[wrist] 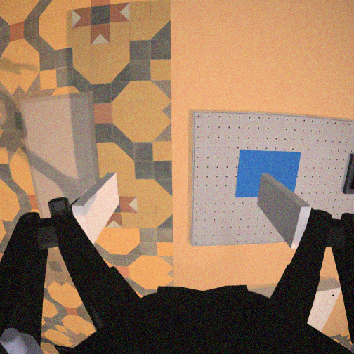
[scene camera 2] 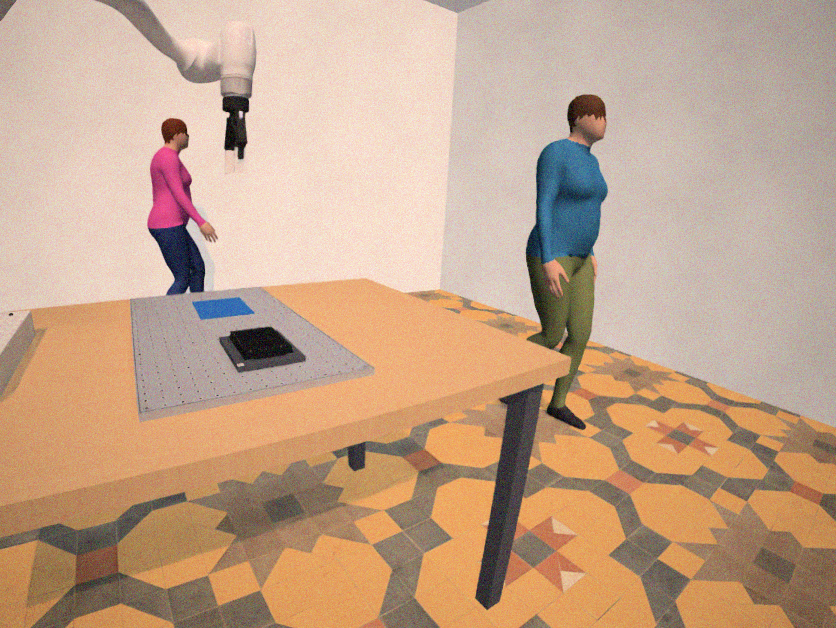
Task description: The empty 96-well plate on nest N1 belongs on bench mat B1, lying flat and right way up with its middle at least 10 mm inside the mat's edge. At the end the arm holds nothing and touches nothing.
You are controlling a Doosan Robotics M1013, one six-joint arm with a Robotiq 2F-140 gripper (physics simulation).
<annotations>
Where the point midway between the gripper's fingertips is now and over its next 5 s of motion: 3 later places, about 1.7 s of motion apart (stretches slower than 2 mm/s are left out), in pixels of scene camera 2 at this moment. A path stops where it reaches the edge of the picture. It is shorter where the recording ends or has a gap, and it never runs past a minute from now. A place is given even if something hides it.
My gripper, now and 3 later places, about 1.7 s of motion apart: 234, 173; 246, 234; 251, 284; 250, 286
</annotations>
